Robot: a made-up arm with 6 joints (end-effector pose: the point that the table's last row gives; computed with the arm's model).
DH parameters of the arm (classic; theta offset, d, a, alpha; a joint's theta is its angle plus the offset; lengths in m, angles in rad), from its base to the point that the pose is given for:
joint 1: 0 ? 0 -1.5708
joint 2: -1.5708 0 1.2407 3.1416
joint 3: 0 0 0 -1.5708
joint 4: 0 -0.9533 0 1.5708
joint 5: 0 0.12 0 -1.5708
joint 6: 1.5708 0 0 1.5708
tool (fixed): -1.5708 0 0 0
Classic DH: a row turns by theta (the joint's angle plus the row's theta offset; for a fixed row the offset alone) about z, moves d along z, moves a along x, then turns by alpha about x.
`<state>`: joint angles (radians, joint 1 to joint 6).
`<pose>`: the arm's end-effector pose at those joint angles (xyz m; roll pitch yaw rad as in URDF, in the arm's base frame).
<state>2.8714 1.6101 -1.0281 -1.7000 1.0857 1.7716</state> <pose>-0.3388 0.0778 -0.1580 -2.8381 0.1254 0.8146</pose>
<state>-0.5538 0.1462 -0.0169 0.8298 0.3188 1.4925</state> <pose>0.9234 -0.6662 1.4064 -2.3095 -0.0546 -0.3201</pose>
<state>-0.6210 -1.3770 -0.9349 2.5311 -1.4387 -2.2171</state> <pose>-0.2561 0.3041 0.9554 1.2087 -0.9116 -2.5740</pose>
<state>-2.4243 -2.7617 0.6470 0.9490 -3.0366 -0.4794</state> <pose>0.9743 0.9426 -1.2515 1.4548 -0.3272 -2.5144</pose>
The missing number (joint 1, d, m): 0.2464
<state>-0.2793 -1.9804 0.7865 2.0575 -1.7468 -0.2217</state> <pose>-1.9686 0.6230 0.0025 1.4599 0.5151 -1.8565</pose>
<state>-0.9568 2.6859 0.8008 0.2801 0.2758 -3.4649</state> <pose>0.0687 -0.2976 -1.7845 -0.9426 1.4811 1.1871</pose>
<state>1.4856 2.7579 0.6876 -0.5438 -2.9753 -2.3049</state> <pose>0.0984 -0.0552 -1.7112 1.5414 -1.2042 1.7269</pose>
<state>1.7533 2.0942 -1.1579 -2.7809 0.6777 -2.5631</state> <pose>-0.1343 0.1092 -0.2265 2.0716 -0.7328 -1.0860</pose>
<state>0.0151 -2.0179 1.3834 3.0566 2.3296 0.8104</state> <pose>-2.0390 0.0888 -0.5447 2.1605 -1.0664 0.1430</pose>
